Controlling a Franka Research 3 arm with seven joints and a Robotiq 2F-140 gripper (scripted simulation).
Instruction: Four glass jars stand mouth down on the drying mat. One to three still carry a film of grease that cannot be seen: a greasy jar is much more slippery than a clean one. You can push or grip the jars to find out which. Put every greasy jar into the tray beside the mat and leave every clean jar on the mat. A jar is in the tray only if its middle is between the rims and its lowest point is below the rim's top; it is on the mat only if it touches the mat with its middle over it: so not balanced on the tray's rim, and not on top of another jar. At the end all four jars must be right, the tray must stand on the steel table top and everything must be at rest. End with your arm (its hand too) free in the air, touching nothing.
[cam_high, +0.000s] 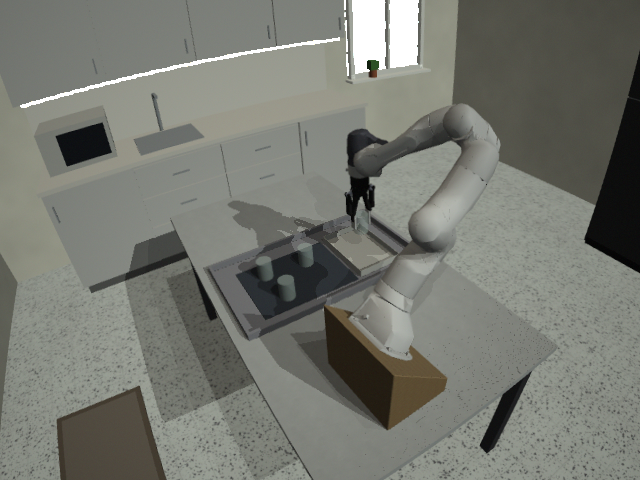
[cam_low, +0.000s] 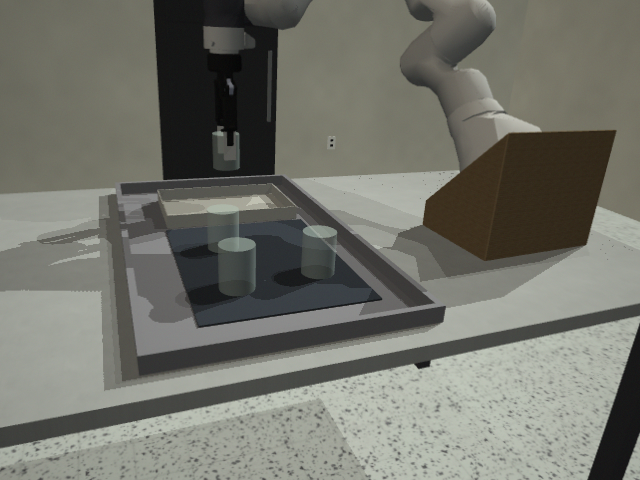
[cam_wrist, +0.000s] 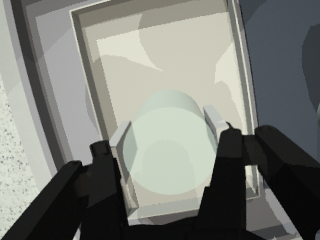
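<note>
Right now my hand is 150 mm above the white tray. Round my hand: steel table top: 210 mm to the left, 160 mm below; dark drying mat: 20 mm behind, 320 mm to the left, 160 mm below.
</note>
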